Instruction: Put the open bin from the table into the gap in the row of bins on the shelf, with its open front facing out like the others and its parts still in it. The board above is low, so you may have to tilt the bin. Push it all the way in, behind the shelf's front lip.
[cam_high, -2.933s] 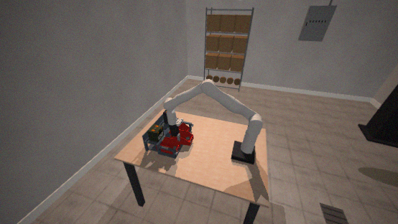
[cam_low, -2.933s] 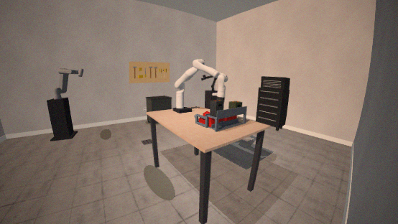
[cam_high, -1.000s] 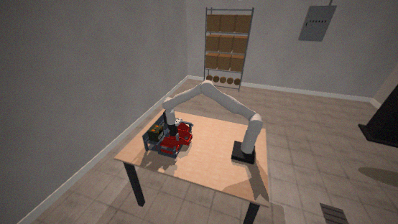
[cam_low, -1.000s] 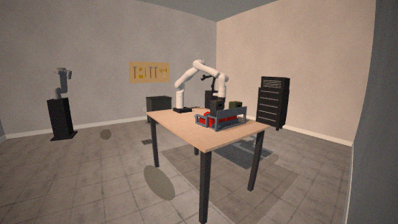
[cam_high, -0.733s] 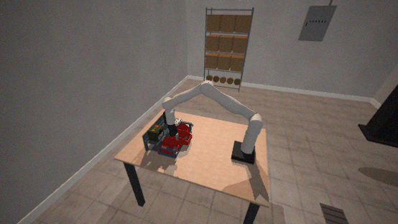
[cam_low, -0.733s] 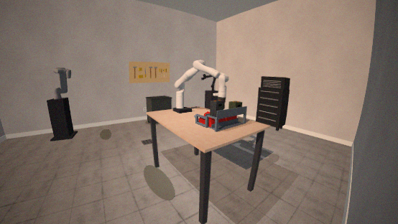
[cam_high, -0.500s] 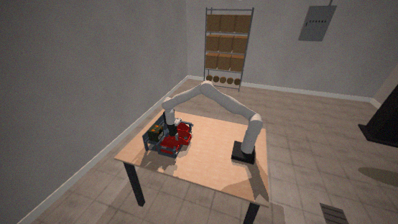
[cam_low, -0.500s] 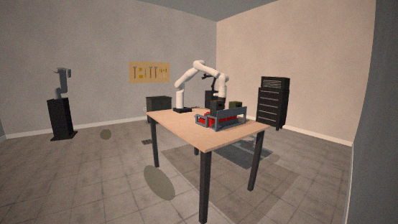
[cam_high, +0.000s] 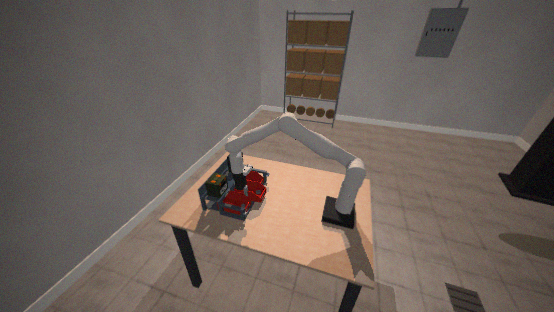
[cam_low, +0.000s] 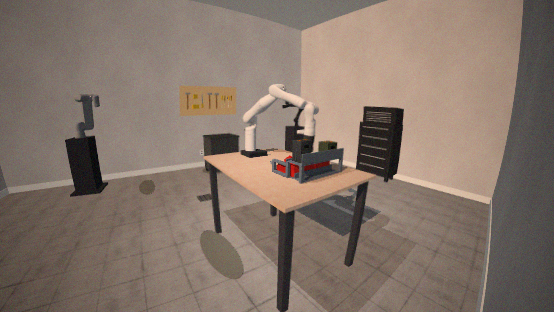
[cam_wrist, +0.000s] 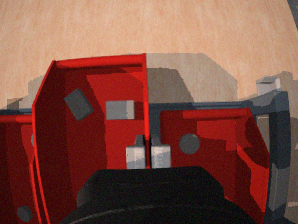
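My gripper is now 100 mm short of the blue-grey shelf, 30 mm to the left of it and 70 mm above it.
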